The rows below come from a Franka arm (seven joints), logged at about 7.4 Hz.
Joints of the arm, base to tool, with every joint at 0 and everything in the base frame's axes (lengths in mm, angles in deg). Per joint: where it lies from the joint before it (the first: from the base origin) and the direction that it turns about. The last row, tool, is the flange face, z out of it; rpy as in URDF.
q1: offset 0 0 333 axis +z
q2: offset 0 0 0 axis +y
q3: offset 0 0 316 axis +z
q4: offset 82.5 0 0 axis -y
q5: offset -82.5 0 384 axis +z
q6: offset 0 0 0 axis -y
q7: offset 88 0 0 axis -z
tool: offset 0 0 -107 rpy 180 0 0
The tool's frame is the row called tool.
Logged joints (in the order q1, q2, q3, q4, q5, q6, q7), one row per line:
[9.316 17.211 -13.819 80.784 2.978 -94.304 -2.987]
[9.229 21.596 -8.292 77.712 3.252 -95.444 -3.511]
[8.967 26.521 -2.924 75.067 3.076 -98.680 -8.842]
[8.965 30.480 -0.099 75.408 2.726 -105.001 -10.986]
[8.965 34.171 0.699 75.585 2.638 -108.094 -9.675]
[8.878 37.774 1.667 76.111 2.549 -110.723 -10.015]
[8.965 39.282 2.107 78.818 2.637 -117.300 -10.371]
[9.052 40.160 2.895 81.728 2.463 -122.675 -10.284]
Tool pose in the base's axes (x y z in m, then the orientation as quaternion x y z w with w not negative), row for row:
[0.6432 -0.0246 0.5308 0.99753 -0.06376 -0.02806 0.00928]
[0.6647 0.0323 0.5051 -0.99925 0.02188 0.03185 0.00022]
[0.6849 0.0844 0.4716 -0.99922 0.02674 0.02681 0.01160]
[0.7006 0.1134 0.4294 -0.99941 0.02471 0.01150 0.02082]
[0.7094 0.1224 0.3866 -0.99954 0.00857 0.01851 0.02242]
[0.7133 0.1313 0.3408 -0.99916 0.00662 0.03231 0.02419]
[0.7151 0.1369 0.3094 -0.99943 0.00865 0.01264 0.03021]
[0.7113 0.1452 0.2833 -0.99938 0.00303 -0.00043 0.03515]
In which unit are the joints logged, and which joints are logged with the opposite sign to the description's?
The joints are logged in degrees. Opposite sign: q4, q6, q7.
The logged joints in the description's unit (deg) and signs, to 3 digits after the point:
[9.316 17.211 -13.819 -80.784 2.978 94.304 2.987]
[9.229 21.596 -8.292 -77.712 3.252 95.444 3.511]
[8.967 26.521 -2.924 -75.067 3.076 98.680 8.842]
[8.965 30.480 -0.099 -75.408 2.726 105.001 10.986]
[8.965 34.171 0.699 -75.585 2.638 108.094 9.675]
[8.878 37.774 1.667 -76.111 2.549 110.723 10.015]
[8.965 39.282 2.107 -78.818 2.637 117.300 10.371]
[9.052 40.160 2.895 -81.728 2.463 122.675 10.284]

